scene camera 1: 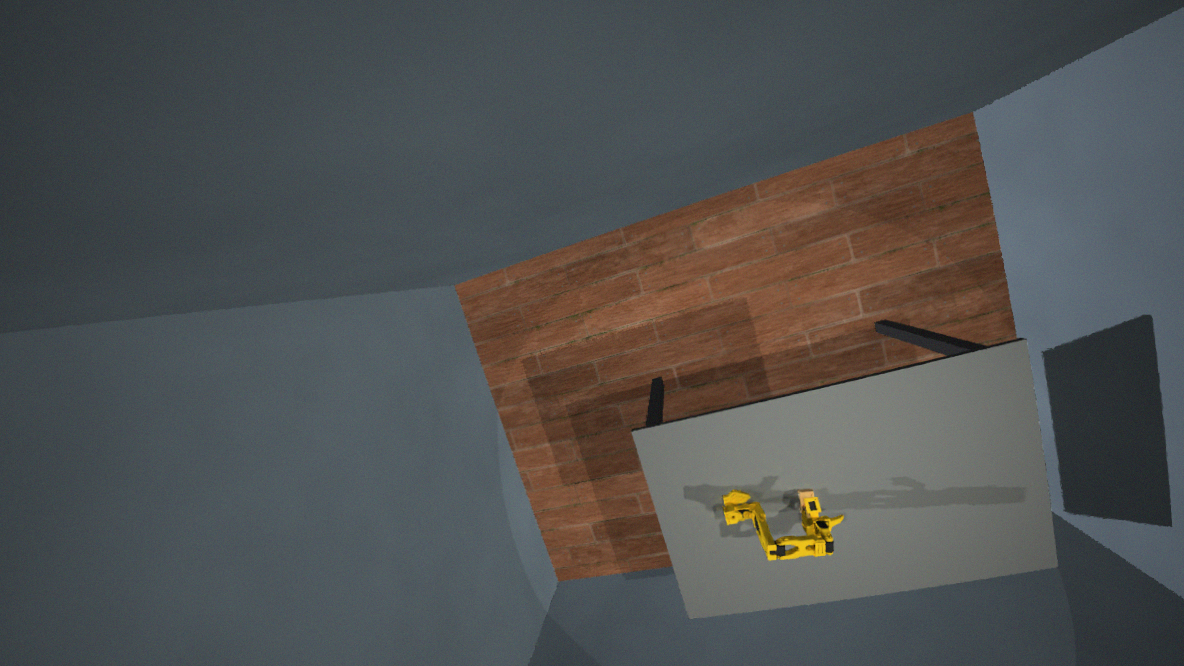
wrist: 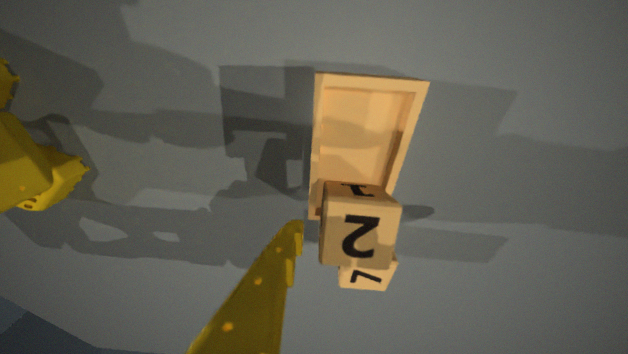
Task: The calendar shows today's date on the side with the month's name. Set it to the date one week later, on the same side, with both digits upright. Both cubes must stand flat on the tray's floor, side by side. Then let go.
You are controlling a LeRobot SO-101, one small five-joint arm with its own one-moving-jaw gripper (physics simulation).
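Note:
The pale wooden tray (wrist: 422,100) (scene camera 1: 805,494) lies on the table, its long hollow showing in the wrist view. One wooden cube (wrist: 360,237) covers part of the tray's lower end; it shows a black 2, upside down in the wrist view, and a 1 on the adjoining face. Whether it touches the tray's floor is hidden. A second cube (wrist: 350,283) shows partly past it, with a 7 lying slantwise. My gripper (scene camera 1: 825,516) is open and empty: in the wrist view one notched jaw (wrist: 290,245) stands left of the cube with a gap, and the moving jaw is out of the picture.
The yellow arm base (scene camera 1: 735,506) (wrist: 30,170) stands left of the tray on the grey table (scene camera 1: 935,430). Dark shadows cross the table around the tray. The table's edge and the wooden floor (scene camera 1: 786,240) lie beyond.

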